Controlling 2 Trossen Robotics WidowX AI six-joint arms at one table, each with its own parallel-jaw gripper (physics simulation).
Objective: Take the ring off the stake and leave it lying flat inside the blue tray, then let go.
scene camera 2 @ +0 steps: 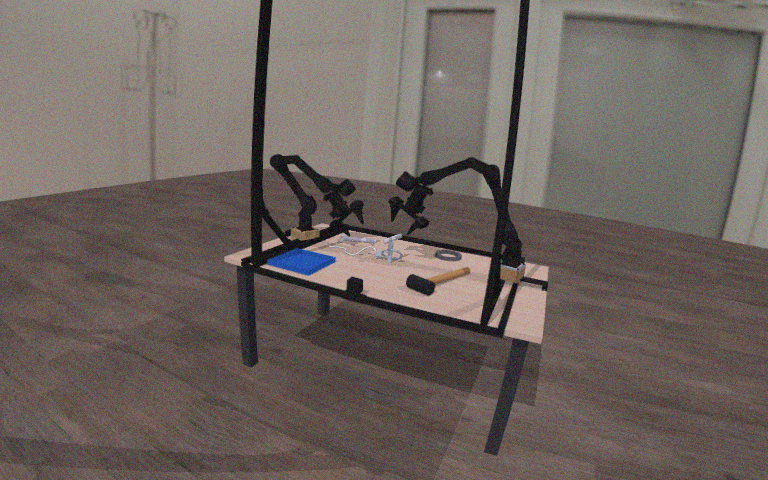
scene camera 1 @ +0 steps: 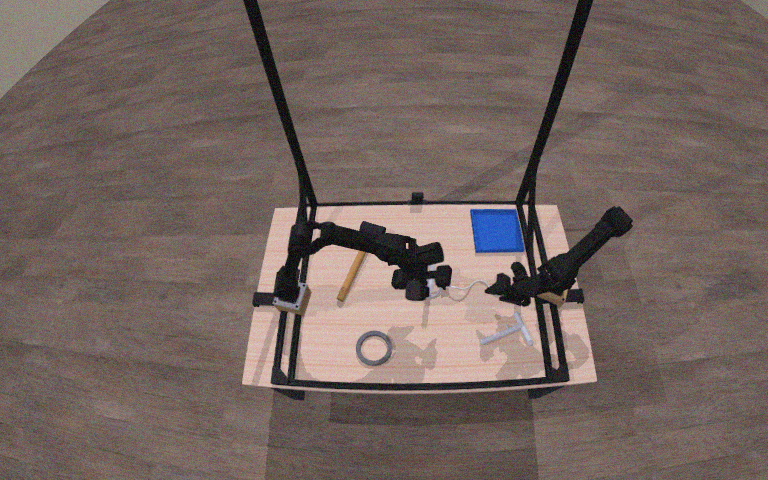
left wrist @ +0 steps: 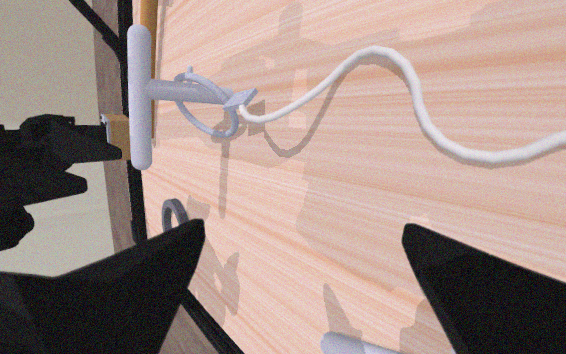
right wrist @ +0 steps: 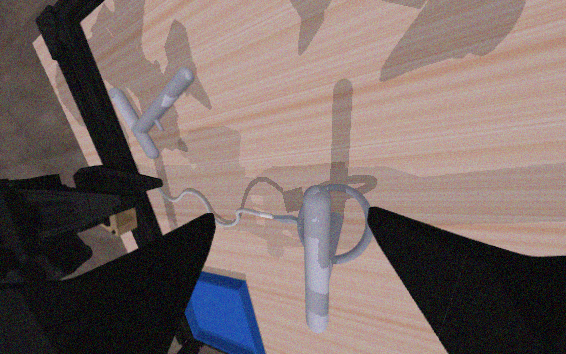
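Seen in the pictures: left gripper, fingertip midpoint: (scene camera 2: 356,230) (scene camera 1: 492,295) (left wrist: 304,231) (right wrist: 152,190); right gripper, fingertip midpoint: (scene camera 2: 399,228) (scene camera 1: 431,289) (left wrist: 107,166) (right wrist: 292,217); left arm's base at its link origin: (scene camera 2: 305,229); right arm's base at its link origin: (scene camera 2: 511,264) (scene camera 1: 289,293) (left wrist: 104,136).
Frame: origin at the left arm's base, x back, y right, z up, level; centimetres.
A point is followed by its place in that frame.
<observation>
The T-shaped, pale grey stake (scene camera 2: 390,249) (left wrist: 140,97) @[x -41.4, y -16.1, z 4.4 cm] (right wrist: 317,255) @[x -41.9, y -18.6, z 5.2 cm] stands upright near the table's middle. The thin pale ring (scene camera 2: 400,257) @[x -44.4, y -20.0, z -3.7 cm] (left wrist: 220,135) @[x -41.2, y -20.1, z -4.7 cm] (right wrist: 345,260) @[x -44.6, y -15.5, z 0.5 cm] is around its post, under the crossbar, with a white cord (left wrist: 411,85) @[x -23.0, y -7.3, z -4.9 cm] (right wrist: 200,199) @[x -21.1, y -9.1, z -5.1 cm] running from it. In scene camera 1 my right gripper hides much of both. My right gripper (scene camera 2: 402,225) @[x -39.8, y -22.4, z 7.5 cm] (right wrist: 292,217) @[x -39.8, y -22.4, z 7.5 cm] is open and empty above the stake; one fingertip overlaps the ring's edge in its wrist view. My left gripper (scene camera 2: 353,227) @[x -20.8, y -14.2, z 2.9 cm] (left wrist: 304,231) @[x -20.8, y -14.2, z 2.9 cm] is open and empty, apart from the stake. The blue tray (scene camera 1: 498,210) @[x -29.5, y 26.2, z -3.9 cm] (scene camera 2: 303,261) @[x -27.1, y 16.3, z -5.1 cm] (right wrist: 220,310) @[x -28.0, y 16.3, z -5.1 cm] is empty.
A second T-shaped pale piece (scene camera 1: 501,335) @[x -12.6, y -23.6, z -3.9 cm] (right wrist: 162,102) @[x -14.1, y -23.4, z -3.8 cm] lies at the right in scene camera 1. A thick dark grey ring (scene camera 1: 357,348) @[x -54.8, y -47.4, z -4.1 cm] (scene camera 2: 448,259) @[x -54.0, y -40.2, z -5.0 cm] lies at the front left there. A hammer (scene camera 1: 352,274) @[x -69.1, y -24.3, z -2.7 cm] (scene camera 2: 450,276) @[x -71.3, y -20.5, z -3.3 cm] lies behind it. Black frame bars edge the table.
</observation>
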